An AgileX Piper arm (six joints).
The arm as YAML. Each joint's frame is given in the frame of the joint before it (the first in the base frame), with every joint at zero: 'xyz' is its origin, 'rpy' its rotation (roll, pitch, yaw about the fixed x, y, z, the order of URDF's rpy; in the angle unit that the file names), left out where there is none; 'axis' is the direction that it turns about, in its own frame. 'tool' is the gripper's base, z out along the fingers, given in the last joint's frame.
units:
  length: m
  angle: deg
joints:
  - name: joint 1
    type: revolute
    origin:
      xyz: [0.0, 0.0, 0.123]
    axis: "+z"
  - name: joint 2
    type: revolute
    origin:
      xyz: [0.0, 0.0, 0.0]
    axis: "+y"
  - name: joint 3
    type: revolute
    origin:
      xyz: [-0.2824, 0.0, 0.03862]
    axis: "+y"
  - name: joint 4
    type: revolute
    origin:
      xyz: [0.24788, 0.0, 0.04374]
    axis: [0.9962, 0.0, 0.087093]
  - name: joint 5
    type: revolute
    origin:
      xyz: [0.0, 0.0, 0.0]
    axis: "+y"
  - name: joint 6
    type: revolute
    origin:
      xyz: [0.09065, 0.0, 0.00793]
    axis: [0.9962, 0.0, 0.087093]
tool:
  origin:
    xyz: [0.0, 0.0, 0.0]
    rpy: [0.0, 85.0, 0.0]
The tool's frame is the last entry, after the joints.
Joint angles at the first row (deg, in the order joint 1, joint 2, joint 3, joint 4, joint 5, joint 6):
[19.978, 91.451, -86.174, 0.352, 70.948, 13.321]
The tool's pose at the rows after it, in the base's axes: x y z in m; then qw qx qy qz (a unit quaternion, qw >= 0):
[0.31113, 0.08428, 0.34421, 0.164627, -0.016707, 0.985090, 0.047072]
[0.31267, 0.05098, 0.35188, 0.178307, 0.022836, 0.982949, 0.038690]
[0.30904, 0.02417, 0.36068, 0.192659, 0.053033, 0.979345, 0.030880]
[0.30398, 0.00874, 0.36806, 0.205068, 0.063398, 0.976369, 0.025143]
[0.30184, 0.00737, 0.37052, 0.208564, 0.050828, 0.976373, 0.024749]
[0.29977, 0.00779, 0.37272, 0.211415, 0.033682, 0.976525, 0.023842]
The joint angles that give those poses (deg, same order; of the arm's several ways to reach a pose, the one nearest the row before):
[14.970, 90.519, -86.174, 0.700, 70.948, 12.913]
[9.071, 89.136, -86.173, 0.699, 71.022, 11.627]
[4.278, 87.515, -86.176, 0.700, 71.169, 10.382]
[1.423, 86.133, -86.176, 0.791, 71.209, 8.756]
[1.061, 85.657, -86.174, 1.182, 71.297, 6.882]
[1.060, 85.225, -86.175, 1.490, 71.426, 4.843]

